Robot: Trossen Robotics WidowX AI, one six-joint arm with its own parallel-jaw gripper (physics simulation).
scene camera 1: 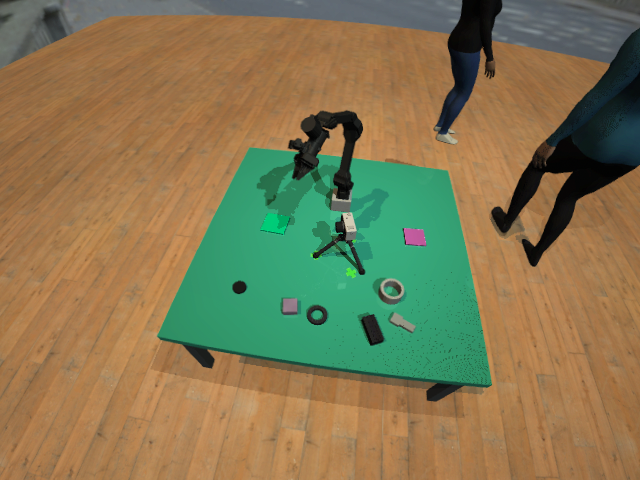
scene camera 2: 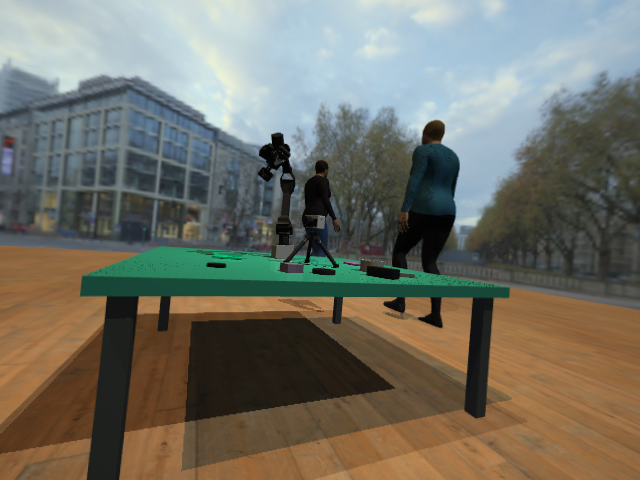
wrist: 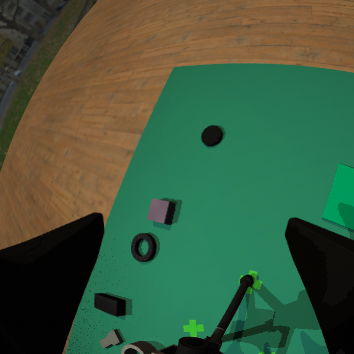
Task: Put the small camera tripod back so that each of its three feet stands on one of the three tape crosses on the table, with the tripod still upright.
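Frame: origin at the arm's base, x left, y ahead, z down, level; centimetres.
Where they show: gripper, fingertip midpoint: point(scene camera 1: 294, 179) point(scene camera 2: 268, 172) point(wrist: 199, 226); arm's base at its link origin: point(scene camera 1: 342, 195) point(scene camera 2: 283, 245).
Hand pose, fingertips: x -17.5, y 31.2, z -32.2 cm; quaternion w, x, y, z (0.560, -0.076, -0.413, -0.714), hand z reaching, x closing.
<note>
Each offset is from my fingertips to the centre of the thing. "spot": to the spot under its first point.
The small tripod point(scene camera 1: 355, 256) point(scene camera 2: 311, 238) point(wrist: 230, 311) stands upright on the green table, with a pale box camera point(scene camera 1: 349, 226) point(scene camera 2: 316, 222) on top. In scene camera 1, its left foot is at one green tape cross {dx +10.1, dy +4.3, dz +39.6 cm} point(wrist: 253, 284); in the wrist view that foot covers the cross's left part. Its front right foot stands beside a second cross {dx +27.2, dy +10.9, dz +39.6 cm} point(scene camera 1: 351, 272) point(wrist: 193, 328), to the right of it in scene camera 1. A third cross {spot: dx +23.5, dy -7.3, dz +39.6 cm} point(wrist: 266, 353) barely shows; the third foot is hard to make out. My gripper point(scene camera 1: 299, 174) point(wrist: 199, 226) is open and empty, high above the table's back left.
The table point(scene camera 1: 232, 320) point(scene camera 2: 170, 279) also bears a green square {spot: dx -13.5, dy -10.4, dz +38.7 cm} point(scene camera 1: 275, 223), magenta square {spot: dx +56.3, dy -15.5, dz +38.7 cm} point(scene camera 1: 414, 237), black disc {dx -19.0, dy +28.2, dz +39.1 cm} point(scene camera 1: 239, 287), pinkish block {dx +4.6, dy +33.1, dz +38.3 cm} point(scene camera 1: 290, 305), black ring {dx +16.0, dy +34.3, dz +38.9 cm} point(scene camera 1: 309, 315), grey ring {dx +45.0, dy +18.6, dz +37.2 cm} point(scene camera 1: 383, 295), black block {dx +38.4, dy +37.0, dz +37.9 cm} point(scene camera 1: 372, 329) and grey piece {dx +50.6, dy +31.7, dz +38.9 cm} point(scene camera 1: 402, 322). Two people stand beyond the table.
</note>
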